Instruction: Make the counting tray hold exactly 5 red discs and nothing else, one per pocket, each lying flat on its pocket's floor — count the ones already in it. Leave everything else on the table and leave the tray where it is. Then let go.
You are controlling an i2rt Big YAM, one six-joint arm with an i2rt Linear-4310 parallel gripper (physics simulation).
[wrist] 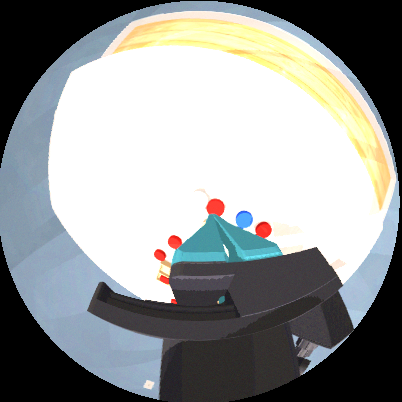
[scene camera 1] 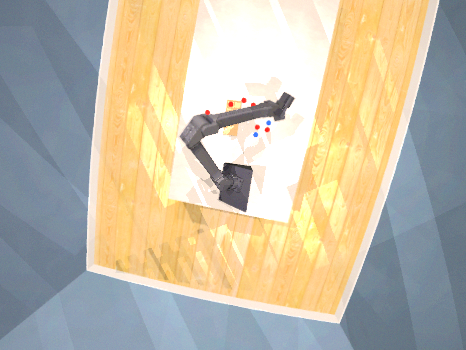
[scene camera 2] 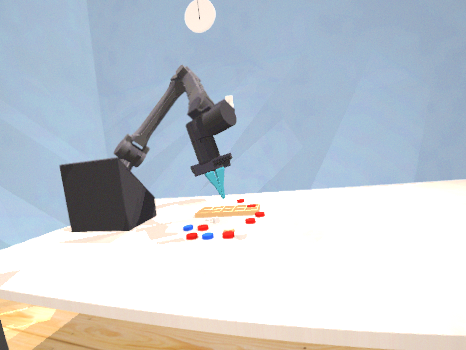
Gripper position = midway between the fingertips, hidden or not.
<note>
My gripper (scene camera 2: 223,198) is shut, holding nothing.
My gripper also shows in the wrist view (wrist: 211,218).
</note>
